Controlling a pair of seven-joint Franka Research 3 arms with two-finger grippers.
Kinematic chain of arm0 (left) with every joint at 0, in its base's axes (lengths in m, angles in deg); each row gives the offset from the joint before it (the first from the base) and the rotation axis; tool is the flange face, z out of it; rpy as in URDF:
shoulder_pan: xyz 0 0 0.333 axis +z
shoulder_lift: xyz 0 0 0 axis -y
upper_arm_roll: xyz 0 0 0.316 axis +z
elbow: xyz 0.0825 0 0 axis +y
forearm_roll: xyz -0.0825 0 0.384 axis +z
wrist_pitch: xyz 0 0 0 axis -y
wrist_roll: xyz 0.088 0 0 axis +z
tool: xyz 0 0 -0.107 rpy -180 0 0
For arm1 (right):
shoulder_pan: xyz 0 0 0.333 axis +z
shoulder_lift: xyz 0 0 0 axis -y
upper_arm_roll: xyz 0 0 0.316 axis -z
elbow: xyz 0.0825 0 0 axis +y
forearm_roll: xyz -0.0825 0 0.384 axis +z
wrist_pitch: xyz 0 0 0 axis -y
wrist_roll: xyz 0.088 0 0 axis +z
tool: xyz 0 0 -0.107 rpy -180 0 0
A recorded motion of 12 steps. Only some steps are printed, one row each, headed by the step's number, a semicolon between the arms.
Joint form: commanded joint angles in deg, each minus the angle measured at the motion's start. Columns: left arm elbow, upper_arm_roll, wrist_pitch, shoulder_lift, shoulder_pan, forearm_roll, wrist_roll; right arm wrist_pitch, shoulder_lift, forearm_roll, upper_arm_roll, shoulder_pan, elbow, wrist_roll.
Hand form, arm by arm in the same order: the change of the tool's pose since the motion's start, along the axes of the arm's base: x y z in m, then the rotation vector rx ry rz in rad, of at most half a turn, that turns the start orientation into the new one. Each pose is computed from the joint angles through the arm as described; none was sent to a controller.
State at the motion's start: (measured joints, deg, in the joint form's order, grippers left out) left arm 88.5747 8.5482 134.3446 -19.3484 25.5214 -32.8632 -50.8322; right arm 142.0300 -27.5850 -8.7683 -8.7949 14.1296 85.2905 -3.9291
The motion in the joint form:
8: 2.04 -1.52 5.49 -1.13 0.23 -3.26 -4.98; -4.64 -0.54 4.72 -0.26 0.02 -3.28 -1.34
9: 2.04 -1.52 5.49 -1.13 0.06 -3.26 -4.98; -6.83 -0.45 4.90 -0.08 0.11 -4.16 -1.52
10: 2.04 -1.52 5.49 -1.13 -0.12 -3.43 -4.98; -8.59 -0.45 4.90 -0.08 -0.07 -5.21 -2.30
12: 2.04 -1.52 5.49 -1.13 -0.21 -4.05 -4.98; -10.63 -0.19 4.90 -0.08 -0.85 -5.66 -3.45
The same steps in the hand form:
8: 0.0067 -0.0029 -0.0223 0.0321 -0.0461 -0.0216; 0.0032 0.0016 0.0124 0.0685 0.0654 -0.0526
9: 0.0078 -0.0047 -0.0223 0.0320 -0.0462 -0.0246; 0.0030 0.0002 0.0165 0.0617 0.0857 -0.0594
10: 0.0090 -0.0066 -0.0223 0.0297 -0.0478 -0.0266; 0.0041 -0.0026 0.0220 0.0622 0.0990 -0.0762
12: 0.0096 -0.0076 -0.0223 0.0213 -0.0533 -0.0240; 0.0058 -0.0129 0.0249 0.0609 0.1224 -0.1092

